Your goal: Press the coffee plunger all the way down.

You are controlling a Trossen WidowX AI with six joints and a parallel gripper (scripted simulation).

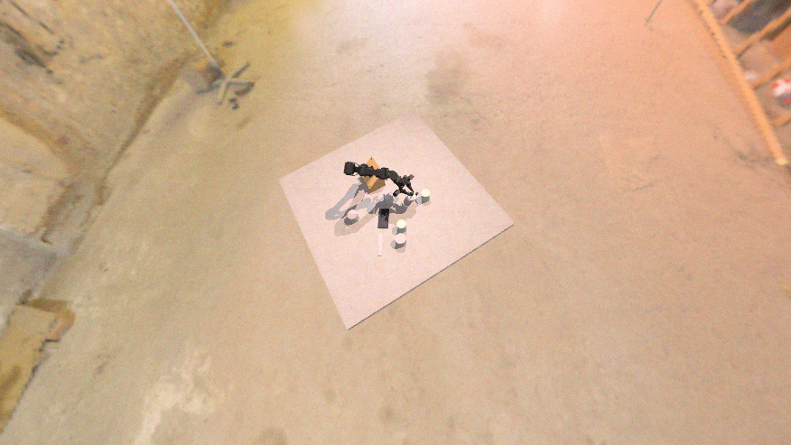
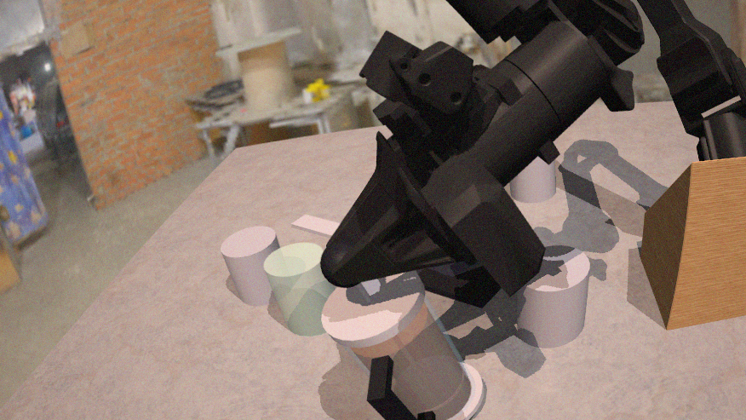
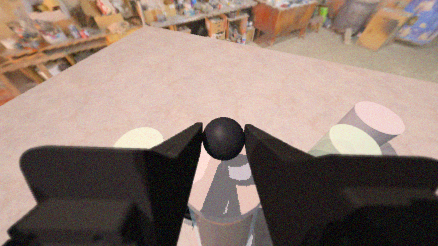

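Right now my gripper tip is 9 cm above the coffee press and 3 cm past it. Also, from my gripper tip: white flat bar: 33 cm to the right, 18 cm ahead, 17 cm below.
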